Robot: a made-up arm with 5 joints.
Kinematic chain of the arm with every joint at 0, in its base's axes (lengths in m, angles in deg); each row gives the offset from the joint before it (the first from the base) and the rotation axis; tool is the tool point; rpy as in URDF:
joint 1: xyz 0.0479 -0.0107 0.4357 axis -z
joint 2: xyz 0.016 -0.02 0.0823 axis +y
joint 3: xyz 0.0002 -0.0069 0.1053 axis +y
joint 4: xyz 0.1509 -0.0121 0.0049 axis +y
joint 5: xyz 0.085 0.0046 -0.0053 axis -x
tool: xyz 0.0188 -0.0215 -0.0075 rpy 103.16 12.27 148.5
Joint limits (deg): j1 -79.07..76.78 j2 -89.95..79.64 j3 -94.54..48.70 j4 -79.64..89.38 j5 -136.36..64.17
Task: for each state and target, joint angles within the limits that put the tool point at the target. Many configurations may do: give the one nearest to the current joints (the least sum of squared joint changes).
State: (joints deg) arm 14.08 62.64 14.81 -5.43 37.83
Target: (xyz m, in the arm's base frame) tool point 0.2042 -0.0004 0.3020
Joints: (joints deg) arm -24.61 69.50 16.84 -4.39 39.76
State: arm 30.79 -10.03 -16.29 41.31 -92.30
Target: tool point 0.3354 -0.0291 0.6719
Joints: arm -1.34 14.97 -37.84 14.63 -94.84
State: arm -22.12 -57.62 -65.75 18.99 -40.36
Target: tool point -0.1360 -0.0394 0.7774
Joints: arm 4.98 -67.08 -63.57 27.94 -44.27
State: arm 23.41 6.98 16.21 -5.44 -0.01
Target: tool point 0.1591 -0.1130 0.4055
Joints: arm 21.22 3.83 47.31 20.34 -5.31
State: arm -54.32 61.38 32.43 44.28 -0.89
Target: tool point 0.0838 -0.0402 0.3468
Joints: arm -50.69 71.68 29.63 34.20 -38.77
